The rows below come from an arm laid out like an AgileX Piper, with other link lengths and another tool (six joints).
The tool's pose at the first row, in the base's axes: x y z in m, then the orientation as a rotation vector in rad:
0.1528 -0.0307 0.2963 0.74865 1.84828 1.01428
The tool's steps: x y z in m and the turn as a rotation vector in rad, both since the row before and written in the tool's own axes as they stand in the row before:
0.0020 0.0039 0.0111 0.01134 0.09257 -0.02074
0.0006 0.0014 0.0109 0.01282 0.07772 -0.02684
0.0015 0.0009 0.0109 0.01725 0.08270 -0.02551
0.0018 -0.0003 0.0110 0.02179 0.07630 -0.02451
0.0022 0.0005 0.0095 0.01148 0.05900 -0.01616
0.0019 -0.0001 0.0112 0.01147 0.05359 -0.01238
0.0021 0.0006 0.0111 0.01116 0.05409 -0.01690
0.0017 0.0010 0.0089 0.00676 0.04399 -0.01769
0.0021 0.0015 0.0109 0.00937 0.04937 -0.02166
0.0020 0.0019 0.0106 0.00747 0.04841 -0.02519
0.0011 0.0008 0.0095 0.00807 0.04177 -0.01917
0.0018 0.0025 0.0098 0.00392 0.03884 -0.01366
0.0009 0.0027 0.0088 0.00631 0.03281 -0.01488
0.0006 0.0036 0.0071 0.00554 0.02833 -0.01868
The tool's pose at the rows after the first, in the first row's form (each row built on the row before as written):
0.1622 -0.0234 0.2957 0.69815 1.93852 1.04136
0.1713 -0.0178 0.2930 0.64556 2.01733 1.05441
0.1793 -0.0112 0.2891 0.59234 2.10241 1.06544
0.1864 -0.0046 0.2836 0.54279 2.18416 1.06795
0.1915 0.0022 0.2788 0.50380 2.24333 1.07608
0.1974 0.0096 0.2725 0.47043 2.29739 1.08295
0.2026 0.0176 0.2665 0.43022 2.35135 1.08765
0.2063 0.0245 0.2619 0.39097 2.39327 1.09181
0.2104 0.0332 0.2562 0.34426 2.44082 1.09304
0.2139 0.0421 0.2508 0.29183 2.48537 1.09397
0.2172 0.0493 0.2453 0.24943 2.52453 1.09328
0.2196 0.0581 0.2405 0.21368 2.55895 1.09826
0.2220 0.0661 0.2366 0.17934 2.58897 1.09719
0.2238 0.0736 0.2344 0.14161 2.61352 1.09383

